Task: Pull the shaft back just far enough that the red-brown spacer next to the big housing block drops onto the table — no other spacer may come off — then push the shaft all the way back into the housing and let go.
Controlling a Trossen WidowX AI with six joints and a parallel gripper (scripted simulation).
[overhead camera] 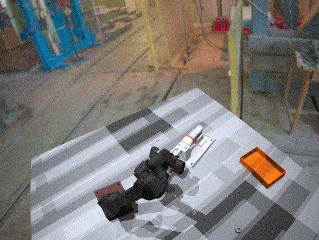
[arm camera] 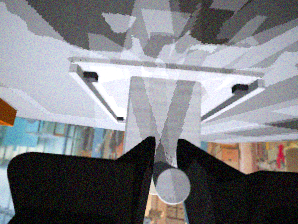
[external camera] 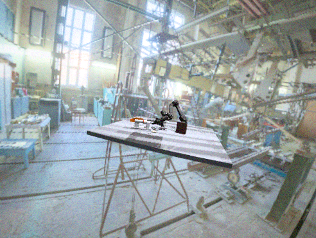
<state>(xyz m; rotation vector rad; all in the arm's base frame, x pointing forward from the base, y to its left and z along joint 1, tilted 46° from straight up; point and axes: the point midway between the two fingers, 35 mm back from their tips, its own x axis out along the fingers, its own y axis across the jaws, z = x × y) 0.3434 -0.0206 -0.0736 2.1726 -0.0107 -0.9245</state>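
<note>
My gripper tip is now 100 mm short of the red-brown spacer ring, 30 mm to the right of it and 20 mm below it. Also, from my gripper tip: orange tray 310 mm to the right, 280 mm ahead, 50 mm below.
</note>
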